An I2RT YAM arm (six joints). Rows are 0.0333 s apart.
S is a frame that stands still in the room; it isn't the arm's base.
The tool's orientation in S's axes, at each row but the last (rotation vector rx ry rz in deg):
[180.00, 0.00, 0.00]
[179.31, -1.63, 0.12]
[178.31, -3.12, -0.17]
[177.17, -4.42, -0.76]
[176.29, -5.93, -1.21]
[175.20, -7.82, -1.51]
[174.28, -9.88, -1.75]
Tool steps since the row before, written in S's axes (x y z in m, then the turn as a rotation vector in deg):
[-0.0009, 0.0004, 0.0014, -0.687, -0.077, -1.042]
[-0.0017, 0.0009, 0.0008, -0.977, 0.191, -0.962]
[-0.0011, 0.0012, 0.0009, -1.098, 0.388, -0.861]
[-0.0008, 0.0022, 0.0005, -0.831, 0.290, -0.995]
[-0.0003, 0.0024, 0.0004, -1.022, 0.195, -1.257]
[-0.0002, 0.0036, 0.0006, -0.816, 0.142, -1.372]
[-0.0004, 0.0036, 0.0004, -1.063, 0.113, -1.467]
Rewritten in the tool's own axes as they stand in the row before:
[-0.0009, -0.0004, -0.0014, -0.687, 0.077, 1.042]
[-0.0017, -0.0009, -0.0008, -0.982, -0.185, 0.958]
[-0.0011, -0.0011, -0.0009, -1.110, -0.374, 0.852]
[-0.0009, -0.0021, -0.0006, -0.837, -0.296, 0.988]
[-0.0005, -0.0023, -0.0005, -1.018, -0.206, 1.258]
[-0.0005, -0.0035, -0.0009, -0.807, -0.180, 1.373]
[-0.0008, -0.0035, -0.0007, -1.047, -0.133, 1.476]

